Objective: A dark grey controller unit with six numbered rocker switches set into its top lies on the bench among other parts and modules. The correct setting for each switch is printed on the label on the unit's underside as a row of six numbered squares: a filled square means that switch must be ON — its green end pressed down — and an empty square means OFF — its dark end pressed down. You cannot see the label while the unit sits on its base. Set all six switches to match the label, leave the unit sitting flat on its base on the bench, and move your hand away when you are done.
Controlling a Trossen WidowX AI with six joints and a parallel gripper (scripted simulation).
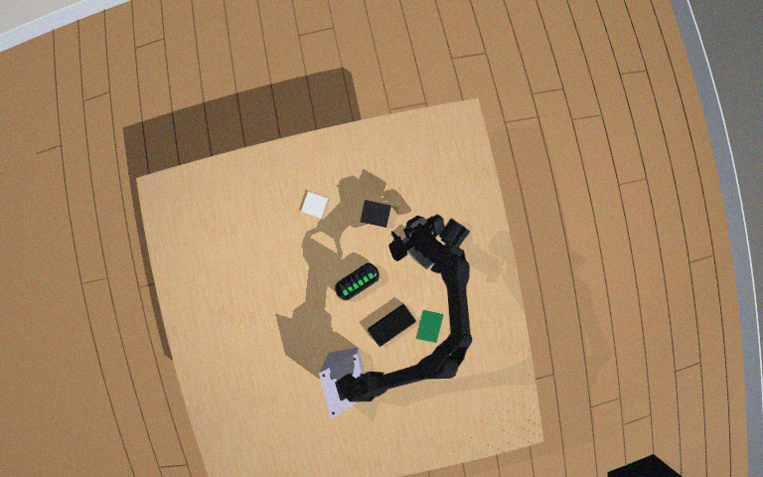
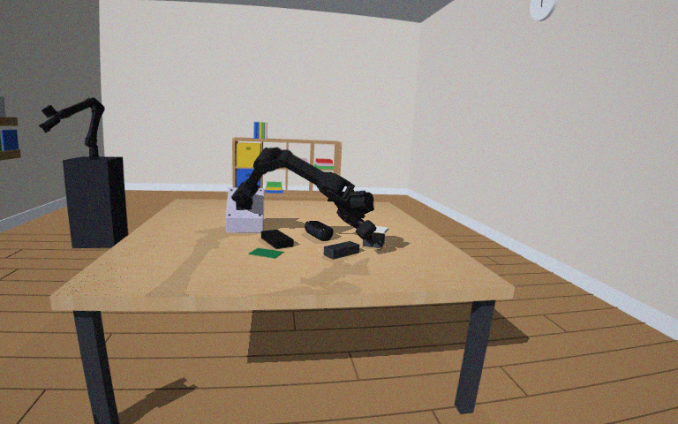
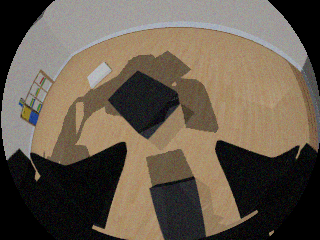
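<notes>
The dark grey square block lies 6 cm ahead of my gripper tip, 7 cm to the left of it and 5 cm below it. Round my gripper tip: dark grey oblong block (9 cm behind, 4 cm to the right, 5 cm below); then white block (14 cm ahead, 27 cm to the left, 6 cm below); then black block (32 cm behind, 12 cm to the left, 5 cm below).
</notes>
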